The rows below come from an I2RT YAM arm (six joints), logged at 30 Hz.
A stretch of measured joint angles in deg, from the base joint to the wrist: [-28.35, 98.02, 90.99, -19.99, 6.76, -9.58]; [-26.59, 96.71, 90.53, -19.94, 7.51, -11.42]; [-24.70, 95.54, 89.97, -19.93, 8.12, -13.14]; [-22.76, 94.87, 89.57, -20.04, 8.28, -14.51]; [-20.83, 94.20, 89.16, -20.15, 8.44, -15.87]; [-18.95, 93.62, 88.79, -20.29, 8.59, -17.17]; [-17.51, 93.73, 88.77, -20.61, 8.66, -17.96]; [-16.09, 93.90, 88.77, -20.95, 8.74, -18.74]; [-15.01, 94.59, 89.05, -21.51, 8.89, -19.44]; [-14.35, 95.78, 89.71, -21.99, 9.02, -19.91]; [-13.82, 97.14, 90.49, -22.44, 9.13, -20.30]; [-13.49, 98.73, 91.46, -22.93, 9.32, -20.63]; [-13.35, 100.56, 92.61, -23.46, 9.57, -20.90]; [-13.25, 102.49, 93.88, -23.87, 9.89, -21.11]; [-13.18, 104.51, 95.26, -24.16, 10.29, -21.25]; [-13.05, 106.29, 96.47, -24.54, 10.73, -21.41]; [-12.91, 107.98, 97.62, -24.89, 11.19, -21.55]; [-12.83, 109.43, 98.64, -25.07, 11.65, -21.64]
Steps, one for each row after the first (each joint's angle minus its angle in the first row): [1.76, -1.31, -0.46, 0.05, 0.75, -1.84]; [3.65, -2.48, -1.02, 0.06, 1.36, -3.56]; [5.59, -3.15, -1.42, -0.05, 1.52, -4.93]; [7.52, -3.82, -1.83, -0.16, 1.68, -6.29]; [9.40, -4.40, -2.20, -0.30, 1.83, -7.59]; [10.84, -4.29, -2.22, -0.62, 1.90, -8.38]; [12.26, -4.12, -2.22, -0.96, 1.98, -9.16]; [13.34, -3.43, -1.94, -1.52, 2.13, -9.86]; [14.00, -2.24, -1.28, -2.00, 2.26, -10.33]; [14.53, -0.88, -0.50, -2.45, 2.37, -10.72]; [14.86, 0.71, 0.47, -2.94, 2.56, -11.05]; [15.00, 2.54, 1.62, -3.47, 2.81, -11.32]; [15.10, 4.47, 2.89, -3.88, 3.13, -11.53]; [15.17, 6.49, 4.27, -4.17, 3.53, -11.67]; [15.30, 8.27, 5.48, -4.55, 3.97, -11.83]; [15.44, 9.96, 6.63, -4.90, 4.43, -11.97]; [15.52, 11.41, 7.65, -5.08, 4.89, -12.06]
